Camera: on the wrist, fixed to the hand. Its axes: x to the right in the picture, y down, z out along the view.
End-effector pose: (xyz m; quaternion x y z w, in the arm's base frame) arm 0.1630 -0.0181 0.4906 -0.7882 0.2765 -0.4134 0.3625
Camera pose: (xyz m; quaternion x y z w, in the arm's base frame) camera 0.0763 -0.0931 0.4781 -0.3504 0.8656 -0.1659 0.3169
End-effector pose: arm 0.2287 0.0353 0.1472 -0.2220 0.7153 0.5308 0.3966
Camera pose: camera 0.1455 -0.0305 0.1924 -0.1266 -0.6294 -0.7195 0.2648
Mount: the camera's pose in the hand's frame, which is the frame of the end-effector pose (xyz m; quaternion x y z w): 0.0057 0.0656 -0.0947 -0.1892 0.2121 0.6563 0.6990
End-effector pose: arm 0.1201 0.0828 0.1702 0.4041 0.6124 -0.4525 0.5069
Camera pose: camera 0.1576 0.1916 0.1624 0.6844 0.3560 0.2179 0.5978
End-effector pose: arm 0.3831 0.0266 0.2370 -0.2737 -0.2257 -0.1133 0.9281
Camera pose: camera 0.4438 0.0272 0.1389 -0.4910 0.2401 0.4291 0.7191
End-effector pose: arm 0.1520 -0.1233 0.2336 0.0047 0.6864 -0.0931 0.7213
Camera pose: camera 0.0678 -0.0468 0.2145 0.3370 0.6472 0.5391 0.4205
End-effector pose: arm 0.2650 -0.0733 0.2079 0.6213 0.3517 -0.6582 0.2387
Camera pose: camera 0.3752 -0.0426 0.1932 0.7595 0.0132 -0.1051 0.6418
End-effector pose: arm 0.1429 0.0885 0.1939 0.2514 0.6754 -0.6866 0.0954
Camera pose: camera 0.1894 0.1775 0.1372 0.7466 0.4572 -0.2362 0.4216
